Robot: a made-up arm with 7 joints. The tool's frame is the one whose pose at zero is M. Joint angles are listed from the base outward.
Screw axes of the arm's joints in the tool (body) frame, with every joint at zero. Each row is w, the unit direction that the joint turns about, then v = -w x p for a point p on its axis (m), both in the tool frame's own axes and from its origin. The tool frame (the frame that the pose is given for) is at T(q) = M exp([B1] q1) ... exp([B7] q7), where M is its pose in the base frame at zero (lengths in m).
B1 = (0, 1, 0, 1.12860, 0.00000, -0.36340)
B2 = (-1, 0, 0, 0.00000, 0.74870, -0.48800)
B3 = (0, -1, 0, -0.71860, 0.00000, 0.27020)
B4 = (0, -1, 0, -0.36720, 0.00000, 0.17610)
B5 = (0, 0, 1, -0.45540, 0.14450, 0.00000)
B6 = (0, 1, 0, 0.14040, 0.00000, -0.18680)
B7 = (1, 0, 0, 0.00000, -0.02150, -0.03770)
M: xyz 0.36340 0.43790 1.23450 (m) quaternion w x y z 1 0 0 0
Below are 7 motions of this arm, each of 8 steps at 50 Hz.
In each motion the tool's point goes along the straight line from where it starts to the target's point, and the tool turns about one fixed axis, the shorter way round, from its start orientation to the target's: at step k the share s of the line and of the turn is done. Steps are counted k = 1, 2, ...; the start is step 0. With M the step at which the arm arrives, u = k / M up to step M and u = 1 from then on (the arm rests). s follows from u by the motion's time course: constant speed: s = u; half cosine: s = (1 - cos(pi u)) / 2; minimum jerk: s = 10 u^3 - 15 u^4 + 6 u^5.
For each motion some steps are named. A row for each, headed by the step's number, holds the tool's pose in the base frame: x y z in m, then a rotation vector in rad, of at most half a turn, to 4 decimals.
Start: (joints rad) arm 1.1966 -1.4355 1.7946 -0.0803 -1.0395 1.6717 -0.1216
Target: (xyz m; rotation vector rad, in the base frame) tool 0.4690 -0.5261 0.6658 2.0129 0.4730 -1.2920
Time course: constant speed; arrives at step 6
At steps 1, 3, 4, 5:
1: 0.4634 -0.5239 0.6759 2.0133 0.4488 -1.2803
3: 0.4656 -0.5248 0.6719 2.0131 0.4585 -1.2850
4: 0.4668 -0.5252 0.6698 2.0131 0.4633 -1.2873
5: 0.4679 -0.5257 0.6678 2.0130 0.4682 -1.2897

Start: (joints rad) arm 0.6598 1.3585 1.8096 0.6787 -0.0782 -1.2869 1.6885
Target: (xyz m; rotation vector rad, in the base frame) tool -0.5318 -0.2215 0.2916 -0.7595 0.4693 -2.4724
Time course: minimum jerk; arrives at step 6
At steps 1, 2, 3, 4, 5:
1: -0.5342 -0.2346 0.2874 -0.7525 0.4681 -2.4423
2: -0.5338 -0.2322 0.2882 -0.7538 0.4683 -2.4477
3: -0.5331 -0.2283 0.2894 -0.7559 0.4687 -2.4568
4: -0.5323 -0.2243 0.2907 -0.7580 0.4690 -2.4658
5: -0.5319 -0.2220 0.2914 -0.7592 0.4693 -2.4713

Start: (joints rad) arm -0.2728 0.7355 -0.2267 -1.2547 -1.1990 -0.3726 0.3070
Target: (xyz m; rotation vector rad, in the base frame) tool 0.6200 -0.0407 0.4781 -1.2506 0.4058 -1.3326
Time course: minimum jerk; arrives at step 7
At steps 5, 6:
5: 0.6214 -0.0384 0.4848 -1.2417 0.3891 -1.3354
6: 0.6202 -0.0403 0.4792 -1.2492 0.4031 -1.3331

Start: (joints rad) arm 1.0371 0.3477 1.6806 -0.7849 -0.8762 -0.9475 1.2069
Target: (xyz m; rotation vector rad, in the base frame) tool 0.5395 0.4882 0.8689 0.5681 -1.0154 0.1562
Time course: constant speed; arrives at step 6
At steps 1, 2, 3, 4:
1: 0.5655 0.4851 0.8684 0.6064 -0.9730 0.1473
2: 0.5603 0.4857 0.8685 0.5988 -0.9815 0.1491
3: 0.5551 0.4863 0.8686 0.5911 -0.9900 0.1509
4: 0.5499 0.4870 0.8687 0.5835 -0.9985 0.1526

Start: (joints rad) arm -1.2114 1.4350 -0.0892 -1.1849 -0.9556 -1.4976 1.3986
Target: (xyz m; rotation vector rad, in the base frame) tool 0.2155 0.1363 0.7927 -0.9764 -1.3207 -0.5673
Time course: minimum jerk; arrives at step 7
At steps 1, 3, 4, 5, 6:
1: 0.2420 0.1645 0.7845 -0.9789 -1.3089 -0.4474
3: 0.2327 0.1546 0.7874 -0.9783 -1.3133 -0.4897
4: 0.2255 0.1469 0.7896 -0.9776 -1.3166 -0.5221
5: 0.2194 0.1405 0.7915 -0.9769 -1.3191 -0.5495
6: 0.2161 0.1370 0.7925 -0.9765 -1.3204 -0.5644

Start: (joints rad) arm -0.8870 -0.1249 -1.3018 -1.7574 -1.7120 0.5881 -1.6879
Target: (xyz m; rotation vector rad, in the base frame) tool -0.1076 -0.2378 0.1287 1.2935 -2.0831 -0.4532
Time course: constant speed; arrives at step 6
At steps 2, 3, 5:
2: -0.0996 -0.2478 0.1328 1.3158 -2.0976 -0.4073
3: -0.1016 -0.2453 0.1317 1.3103 -2.0940 -0.4188
5: -0.1056 -0.2403 0.1297 1.2991 -2.0868 -0.4418

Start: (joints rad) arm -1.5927 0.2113 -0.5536 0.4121 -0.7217 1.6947 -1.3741
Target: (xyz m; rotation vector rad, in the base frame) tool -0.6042 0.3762 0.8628 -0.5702 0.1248 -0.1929
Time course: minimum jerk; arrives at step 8
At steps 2, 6, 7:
2: -0.5624 0.3470 0.8846 -0.6124 0.2322 -0.0691
6: -0.5994 0.3728 0.8653 -0.5752 0.1372 -0.1787
7: -0.6035 0.3757 0.8632 -0.5710 0.1267 -0.1907

